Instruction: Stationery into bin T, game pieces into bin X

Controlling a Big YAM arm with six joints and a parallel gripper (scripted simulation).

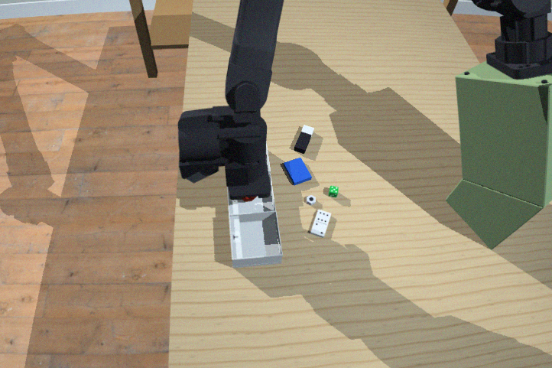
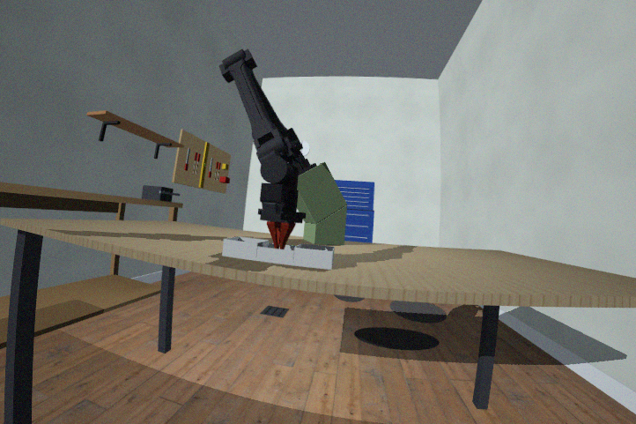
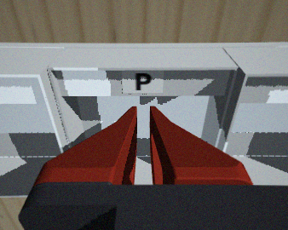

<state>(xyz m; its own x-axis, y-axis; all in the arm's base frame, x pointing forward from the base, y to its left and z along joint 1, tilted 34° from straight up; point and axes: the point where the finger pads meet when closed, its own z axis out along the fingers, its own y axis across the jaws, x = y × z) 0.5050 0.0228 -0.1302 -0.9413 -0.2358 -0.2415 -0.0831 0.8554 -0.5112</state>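
Now: the grey bin tray 10 mm below my hand. Also, from my hand: hex nut 120 mm behind, 20 mm below; flat blue block 100 mm behind, 70 mm to the right, 20 mm below; white domino 130 mm behind, 50 mm to the left, 20 mm below.
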